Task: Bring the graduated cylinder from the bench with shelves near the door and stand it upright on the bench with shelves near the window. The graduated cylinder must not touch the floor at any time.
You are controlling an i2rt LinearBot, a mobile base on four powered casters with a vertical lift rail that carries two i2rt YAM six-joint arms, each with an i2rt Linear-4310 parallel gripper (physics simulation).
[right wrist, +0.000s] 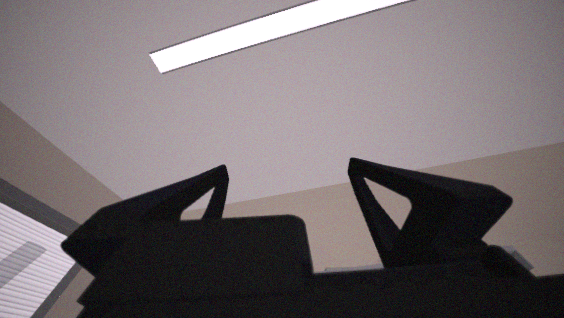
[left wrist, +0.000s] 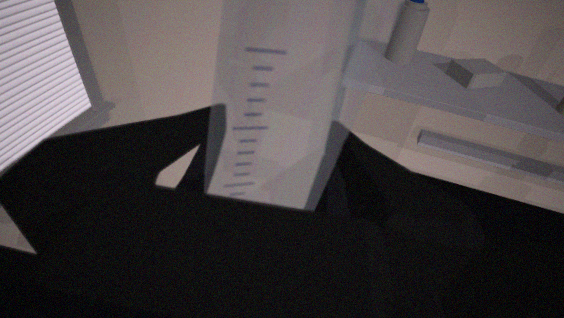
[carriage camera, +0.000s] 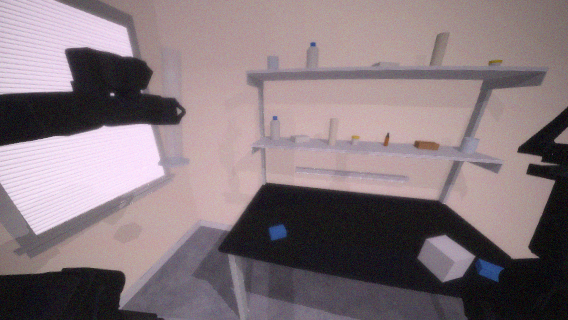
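Observation:
The graduated cylinder (carriage camera: 172, 140) (left wrist: 280, 80) is tall, clear and upright, with dark marks in the left wrist view and a flat foot in the carriage view. My left gripper (carriage camera: 179, 111) (left wrist: 277, 125) is shut on it and holds it in the air. In the carriage view it appears left of the black-topped bench (carriage camera: 345, 220) and higher than the top, in front of the wall beside the window (carriage camera: 75, 185) (left wrist: 30, 75) (right wrist: 30, 250). My right gripper (carriage camera: 526, 160) (right wrist: 288, 168) is open and empty, at the right of the carriage view and pointing toward the ceiling.
On the bench lie a blue block (carriage camera: 277, 232), a white box (carriage camera: 445, 257) and another blue piece (carriage camera: 489, 270). Above it are a lower shelf (carriage camera: 370, 148) (left wrist: 430, 90) and an upper shelf (carriage camera: 345, 74), holding bottles, jars and other small things. Grey floor (carriage camera: 190, 260) shows left of the bench.

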